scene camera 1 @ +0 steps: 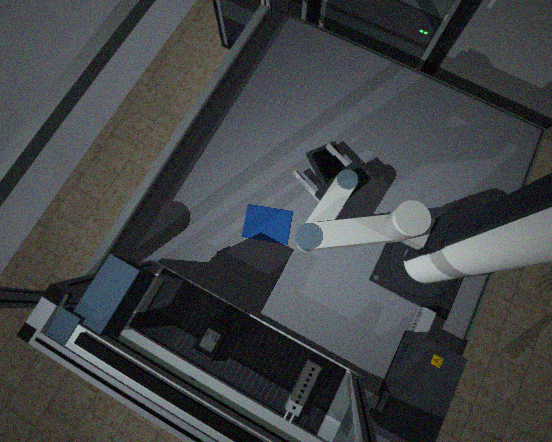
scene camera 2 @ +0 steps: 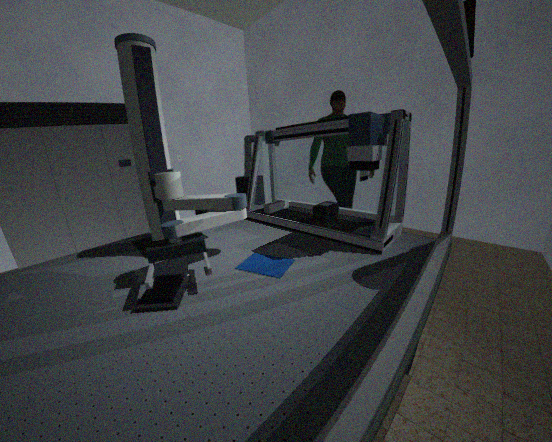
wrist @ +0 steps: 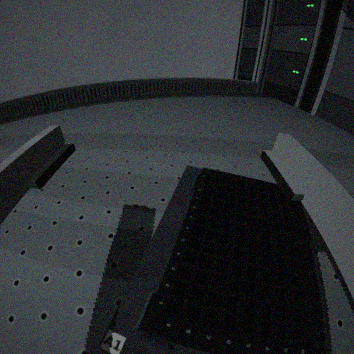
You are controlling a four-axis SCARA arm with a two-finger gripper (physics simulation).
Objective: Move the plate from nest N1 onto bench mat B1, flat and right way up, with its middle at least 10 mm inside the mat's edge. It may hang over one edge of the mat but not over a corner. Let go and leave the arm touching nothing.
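Frame: origin at the arm's base, x ahead, y left, z up, level; millimetres.
Where they show: gripper, between the fingertips: (scene camera 1: 311,158) (scene camera 2: 179,278) (wrist: 165,137); arm's base, origin of its link: (scene camera 1: 422,262).
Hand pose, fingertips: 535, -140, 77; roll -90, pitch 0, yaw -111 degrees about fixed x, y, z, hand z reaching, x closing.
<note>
Each offset is from my fingertips to the centre of the thing, as dx, dy, dz. "pt": to the spot under its first point. Level surfaces: height alone.
The black plate @(-67, -32, -45) (scene camera 1: 326,161) (scene camera 2: 164,289) (wrist: 245,250) lies flat in the dark frame of nest N1 (scene camera 2: 154,308) (wrist: 167,235); a small white tag marked A1 shows at the near left corner in the wrist view. The blue bench mat B1 @(dz -62) (scene camera 1: 267,222) (scene camera 2: 265,265) lies flat and bare on the table, partly in shadow. My gripper (scene camera 1: 312,159) (scene camera 2: 177,279) (wrist: 165,137) is open and empty, low over the nest area. In the wrist view the right finger overlaps the plate's right edge, and the left finger is well left of the plate. Finger height is hard to judge.
A gantry frame (scene camera 1: 300,345) (scene camera 2: 320,239) stands beyond the mat, with a dark block @(pt +29, +658, +33) (scene camera 2: 325,212) inside it. The arm's column (scene camera 2: 142,125) stands on the table. A dark box with a yellow warning label @(pt -634, +482, +51) (scene camera 1: 425,370) is near the column. A person (scene camera 2: 337,150) stands behind the gantry.
</note>
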